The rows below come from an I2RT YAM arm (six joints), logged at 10 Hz.
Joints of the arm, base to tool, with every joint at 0 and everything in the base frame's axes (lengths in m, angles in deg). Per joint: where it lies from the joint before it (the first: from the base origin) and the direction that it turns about. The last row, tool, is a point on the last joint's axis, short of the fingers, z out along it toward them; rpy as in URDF.
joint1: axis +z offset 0 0 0.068
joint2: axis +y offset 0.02 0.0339 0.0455
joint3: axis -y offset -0.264 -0.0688 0
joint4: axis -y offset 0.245 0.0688 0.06
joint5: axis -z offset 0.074 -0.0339 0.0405
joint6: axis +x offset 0.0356 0 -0.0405
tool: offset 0 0 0 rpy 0 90 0
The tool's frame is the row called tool.
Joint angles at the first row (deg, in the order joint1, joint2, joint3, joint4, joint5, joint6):
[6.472, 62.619, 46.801, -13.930, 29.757, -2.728]
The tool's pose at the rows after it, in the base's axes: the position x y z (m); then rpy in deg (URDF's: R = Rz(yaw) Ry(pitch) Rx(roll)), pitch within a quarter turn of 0, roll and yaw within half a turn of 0:
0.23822 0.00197 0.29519 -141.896 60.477 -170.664
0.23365 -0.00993 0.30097 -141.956 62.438 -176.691
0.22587 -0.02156 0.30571 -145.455 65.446 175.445
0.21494 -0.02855 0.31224 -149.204 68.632 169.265
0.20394 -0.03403 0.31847 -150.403 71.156 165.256
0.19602 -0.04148 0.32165 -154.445 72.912 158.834
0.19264 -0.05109 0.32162 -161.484 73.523 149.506
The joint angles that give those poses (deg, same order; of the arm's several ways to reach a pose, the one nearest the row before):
[5.342, 61.496, 47.362, -13.972, 34.604, -2.390]
[2.906, 60.489, 47.811, -14.740, 37.687, -0.235]
[0.194, 58.597, 47.468, -14.939, 38.839, 2.532]
[-1.606, 55.751, 46.893, -14.973, 39.228, 4.280]
[-3.042, 53.049, 46.429, -15.083, 40.582, 4.948]
[-5.310, 51.287, 46.058, -15.201, 40.585, 6.068]
[-8.317, 50.946, 45.967, -15.448, 39.592, 7.986]

